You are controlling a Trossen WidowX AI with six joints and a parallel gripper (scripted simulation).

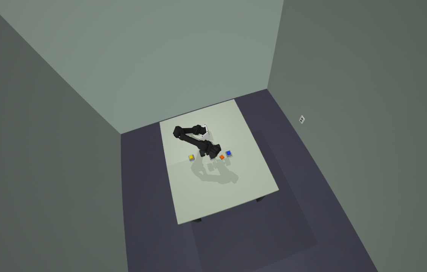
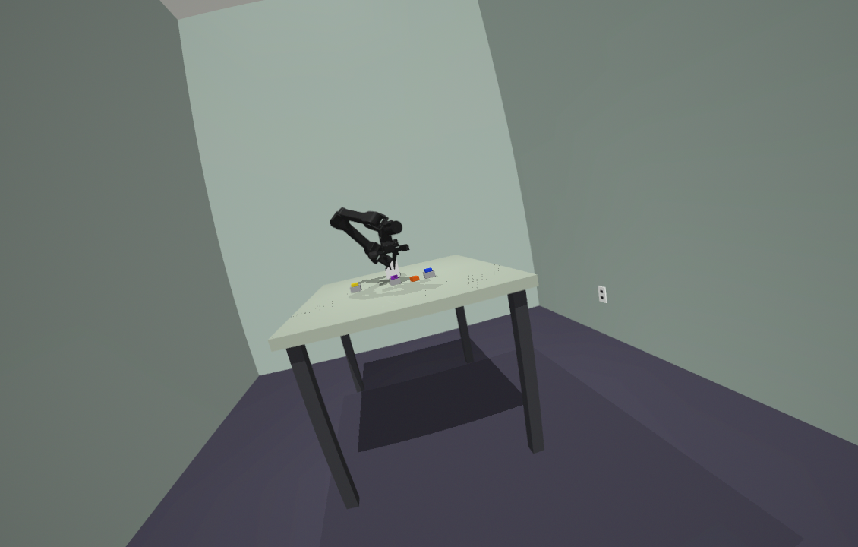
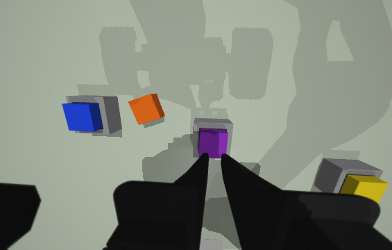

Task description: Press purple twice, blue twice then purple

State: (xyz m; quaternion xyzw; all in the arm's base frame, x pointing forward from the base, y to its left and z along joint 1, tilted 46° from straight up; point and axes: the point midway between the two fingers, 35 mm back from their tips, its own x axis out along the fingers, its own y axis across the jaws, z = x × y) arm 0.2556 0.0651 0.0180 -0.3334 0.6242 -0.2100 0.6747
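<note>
Now: the purple button 40 mm below my gripper tip. Round my gripper tip: yellow button 200 mm to the right, 40 mm below, 30 mm behind; orange block 90 mm to the left, 60 mm below, 20 mm ahead; blue button 160 mm to the left, 40 mm below.
</note>
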